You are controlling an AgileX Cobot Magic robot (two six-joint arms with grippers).
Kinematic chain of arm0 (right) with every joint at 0, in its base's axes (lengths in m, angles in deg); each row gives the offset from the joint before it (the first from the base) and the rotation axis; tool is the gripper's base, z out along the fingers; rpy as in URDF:
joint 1: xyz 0 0 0.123 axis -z
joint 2: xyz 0 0 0 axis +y
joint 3: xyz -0.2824 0 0.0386 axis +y
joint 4: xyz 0.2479 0 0.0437 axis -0.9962 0 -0.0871
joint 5: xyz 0 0 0 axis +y
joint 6: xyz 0.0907 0 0.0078 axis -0.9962 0 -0.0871
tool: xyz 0 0 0 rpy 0 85 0
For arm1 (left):
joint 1: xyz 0 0 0.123 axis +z
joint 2: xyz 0 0 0 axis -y
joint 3: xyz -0.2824 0 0.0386 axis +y
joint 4: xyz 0.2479 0 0.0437 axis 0.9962 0 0.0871
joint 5: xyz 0 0 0 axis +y
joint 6: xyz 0.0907 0 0.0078 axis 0.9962 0 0.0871
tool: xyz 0 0 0 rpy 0 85 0
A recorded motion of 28 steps. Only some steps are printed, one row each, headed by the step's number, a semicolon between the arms.
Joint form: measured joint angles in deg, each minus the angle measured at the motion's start. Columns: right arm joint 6, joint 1, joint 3, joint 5, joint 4, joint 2; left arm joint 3, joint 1, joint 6, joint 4, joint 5, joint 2.
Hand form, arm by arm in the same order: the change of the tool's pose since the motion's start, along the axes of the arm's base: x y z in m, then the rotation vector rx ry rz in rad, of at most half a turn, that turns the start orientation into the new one. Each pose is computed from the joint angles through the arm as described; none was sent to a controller.
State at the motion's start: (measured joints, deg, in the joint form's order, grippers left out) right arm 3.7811 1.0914 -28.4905 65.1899 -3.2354 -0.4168; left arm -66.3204 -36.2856 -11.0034 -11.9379 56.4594 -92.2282
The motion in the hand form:
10: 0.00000 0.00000 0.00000 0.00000 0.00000 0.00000; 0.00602 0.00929 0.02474 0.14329 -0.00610 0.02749
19: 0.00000 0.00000 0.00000 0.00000 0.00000 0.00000; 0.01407 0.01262 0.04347 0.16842 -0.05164 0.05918
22: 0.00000 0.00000 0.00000 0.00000 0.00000 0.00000; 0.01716 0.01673 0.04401 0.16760 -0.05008 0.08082
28: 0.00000 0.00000 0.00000 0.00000 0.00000 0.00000; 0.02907 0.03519 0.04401 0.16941 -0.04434 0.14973
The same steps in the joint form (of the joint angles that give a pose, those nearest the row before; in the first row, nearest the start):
10: 0.00 0.00 0.00 0.00 0.00 0.00; -6.38 0.00 -5.66 8.75 10.38 0.00
19: 0.00 0.00 0.00 0.00 0.00 0.00; -10.63 0.51 -7.57 11.94 13.26 0.00
22: 0.00 0.00 0.00 0.00 0.00 0.00; -10.75 1.44 -7.89 11.94 13.32 0.00
28: 0.00 0.00 0.00 0.00 0.00 0.00; -10.74 5.42 -7.86 11.94 13.32 0.00

